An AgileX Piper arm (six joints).
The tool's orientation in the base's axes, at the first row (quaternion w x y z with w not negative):
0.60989 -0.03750 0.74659 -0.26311
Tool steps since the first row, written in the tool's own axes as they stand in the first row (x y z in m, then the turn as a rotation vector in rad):
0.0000 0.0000 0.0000 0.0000 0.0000 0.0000
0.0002 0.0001 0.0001 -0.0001 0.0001 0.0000
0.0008 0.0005 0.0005 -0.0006 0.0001 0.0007
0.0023 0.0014 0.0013 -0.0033 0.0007 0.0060
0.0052 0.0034 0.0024 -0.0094 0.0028 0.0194
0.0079 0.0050 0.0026 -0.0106 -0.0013 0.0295
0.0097 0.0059 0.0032 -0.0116 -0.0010 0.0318
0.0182 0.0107 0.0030 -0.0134 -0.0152 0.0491
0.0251 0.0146 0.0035 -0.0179 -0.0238 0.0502
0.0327 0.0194 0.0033 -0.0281 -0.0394 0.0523
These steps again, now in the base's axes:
0.0000 0.0000 0.0000 0.0000 0.0000 0.0000
0.0001 0.0000 -0.0002 0.0001 0.0001 0.0000
0.0004 0.0000 -0.0010 0.0008 0.0001 0.0004
0.0010 -0.0001 -0.0028 0.0066 -0.0002 0.0019
0.0018 0.0001 -0.0064 0.0212 -0.0008 0.0049
0.0017 0.0004 -0.0095 0.0298 -0.0074 0.0065
0.0021 0.0003 -0.0116 0.0323 -0.0075 0.0070
0.0010 0.0013 -0.0213 0.0450 -0.0250 0.0128
0.0008 0.0019 -0.0292 0.0449 -0.0311 0.0205
-0.0001 0.0032 -0.0380 0.0453 -0.0414 0.0362

